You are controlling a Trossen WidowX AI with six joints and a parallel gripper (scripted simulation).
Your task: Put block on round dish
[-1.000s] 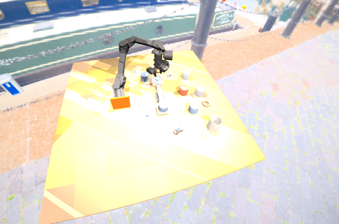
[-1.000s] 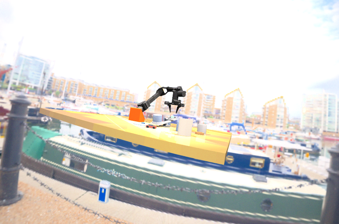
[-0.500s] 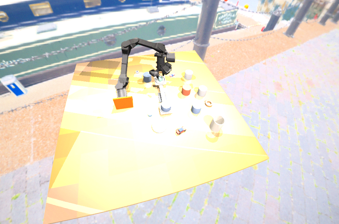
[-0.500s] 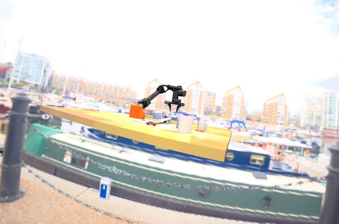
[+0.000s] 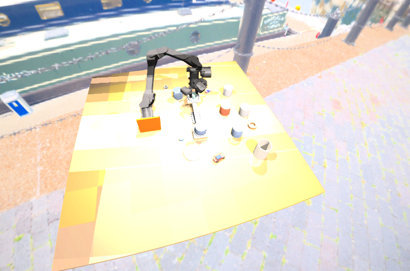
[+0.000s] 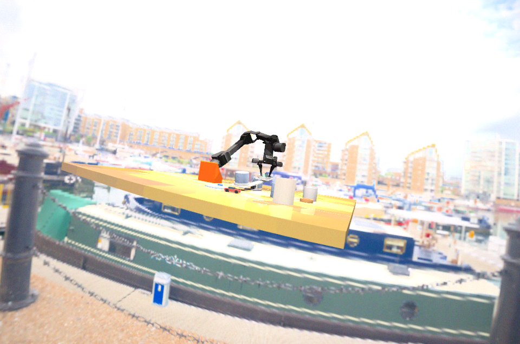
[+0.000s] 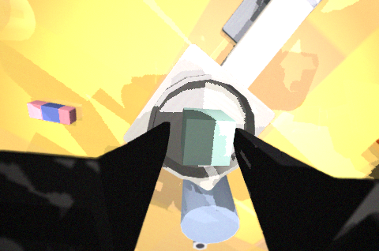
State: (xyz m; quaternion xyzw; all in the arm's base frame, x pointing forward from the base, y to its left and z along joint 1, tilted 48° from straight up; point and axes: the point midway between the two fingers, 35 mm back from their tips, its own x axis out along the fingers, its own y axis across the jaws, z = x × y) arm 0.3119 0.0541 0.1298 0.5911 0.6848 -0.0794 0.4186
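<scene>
Right now the white round dish is 90 mm behind my gripper tip, 370 mm to the right of it and 80 mm below it. Also, from my gripper tip: blue disc 140 mm behind, 270 mm to the right, 80 mm below; small balance 10 mm behind, 120 mm to the right, 60 mm below; tall tube 280 mm ahead, 480 mm to the right, 40 mm below.
</scene>
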